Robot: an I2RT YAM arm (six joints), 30 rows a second.
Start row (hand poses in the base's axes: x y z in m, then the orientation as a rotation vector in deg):
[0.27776, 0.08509, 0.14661, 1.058, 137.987, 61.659]
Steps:
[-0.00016, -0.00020, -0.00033, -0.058, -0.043, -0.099]
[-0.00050, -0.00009, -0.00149, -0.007, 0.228, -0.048]
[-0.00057, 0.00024, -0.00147, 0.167, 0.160, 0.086]
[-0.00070, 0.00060, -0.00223, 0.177, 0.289, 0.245]
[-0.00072, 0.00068, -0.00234, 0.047, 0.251, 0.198]
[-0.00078, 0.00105, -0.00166, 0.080, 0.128, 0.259]
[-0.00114, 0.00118, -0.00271, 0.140, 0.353, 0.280]
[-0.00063, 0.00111, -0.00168, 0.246, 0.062, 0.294]
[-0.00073, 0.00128, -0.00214, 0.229, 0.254, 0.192]
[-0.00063, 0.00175, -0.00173, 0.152, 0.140, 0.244]
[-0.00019, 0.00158, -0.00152, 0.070, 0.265, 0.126]
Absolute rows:
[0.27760, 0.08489, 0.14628, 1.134, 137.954, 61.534]
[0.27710, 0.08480, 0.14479, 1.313, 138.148, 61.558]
[0.27653, 0.08504, 0.14332, 1.353, 138.224, 61.836]
[0.27583, 0.08564, 0.14109, 1.275, 138.450, 62.228]
[0.27511, 0.08632, 0.13875, 1.189, 138.699, 62.433]
[0.27433, 0.08737, 0.13709, 0.973, 138.837, 62.675]
[0.27319, 0.08855, 0.13438, 0.874, 139.146, 63.055]
[0.27256, 0.08966, 0.13270, 0.631, 139.143, 63.498]
[0.27183, 0.09094, 0.13056, 0.613, 139.291, 63.924]
[0.27120, 0.09269, 0.12883, 0.443, 139.394, 64.251]
[0.27101, 0.09427, 0.12731, 0.461, 139.621, 64.459]

